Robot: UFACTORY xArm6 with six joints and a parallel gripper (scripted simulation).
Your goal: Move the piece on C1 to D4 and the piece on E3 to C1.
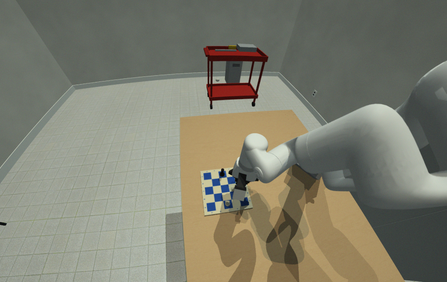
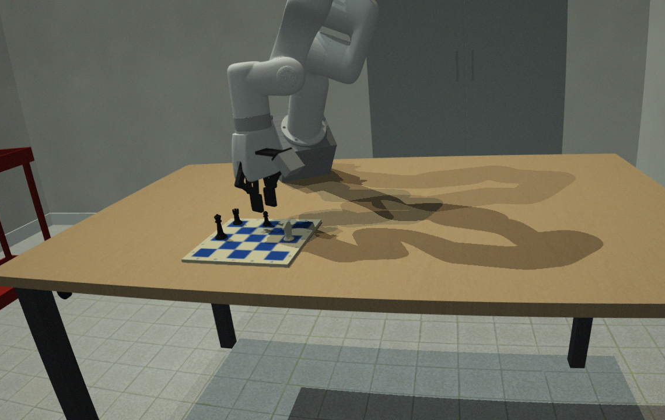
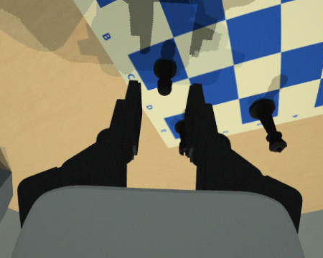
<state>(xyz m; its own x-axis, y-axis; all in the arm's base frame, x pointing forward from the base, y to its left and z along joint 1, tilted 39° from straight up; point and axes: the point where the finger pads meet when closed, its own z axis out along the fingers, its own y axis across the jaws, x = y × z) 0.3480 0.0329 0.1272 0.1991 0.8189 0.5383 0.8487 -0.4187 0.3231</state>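
My hand is 90 mm short of the black piece, 60 mm to the left of it and 30 mm above it. From my hand the other things lie so: white piece: 90 mm to the left, 60 mm ahead, 40 mm below; blue-and-cream chessboard: 70 mm ahead, 60 mm below, 20 mm to the left.
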